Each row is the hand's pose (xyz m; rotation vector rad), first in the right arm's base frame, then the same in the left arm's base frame.
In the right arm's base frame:
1: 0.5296 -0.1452 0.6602 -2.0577 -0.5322 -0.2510
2: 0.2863 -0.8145 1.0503 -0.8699 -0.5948 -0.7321
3: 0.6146 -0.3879 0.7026 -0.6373 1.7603 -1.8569
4: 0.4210 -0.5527 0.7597 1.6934 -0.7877 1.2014
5: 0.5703 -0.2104 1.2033 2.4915 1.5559 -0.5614
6: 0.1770 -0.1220 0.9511 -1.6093 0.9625 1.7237
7: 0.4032 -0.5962 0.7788 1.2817 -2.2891 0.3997
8: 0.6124 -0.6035 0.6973 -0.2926 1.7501 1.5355
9: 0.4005 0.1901 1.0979 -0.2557 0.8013 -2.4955
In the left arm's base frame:
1: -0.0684 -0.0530 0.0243 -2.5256 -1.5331 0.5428
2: 0.0190 -0.1626 0.8241 -1.3772 -1.1801 0.2603
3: 0.1244 -0.0685 0.1990 -1.3844 0.4274 -1.9939
4: 0.0541 -0.1988 0.4135 1.1758 0.4415 1.6579
5: -0.1528 0.3426 0.3948 1.1712 1.5429 -0.8865
6: -0.4347 -0.0277 0.2975 2.0445 -1.0398 -1.3290
7: 0.0600 -0.2116 0.4622 1.4695 -1.2146 1.4540
8: 0.2480 -0.1573 0.3519 -1.4919 2.4215 1.0140
9: -0.4836 0.3258 0.0938 -0.7236 -0.4509 -1.9690

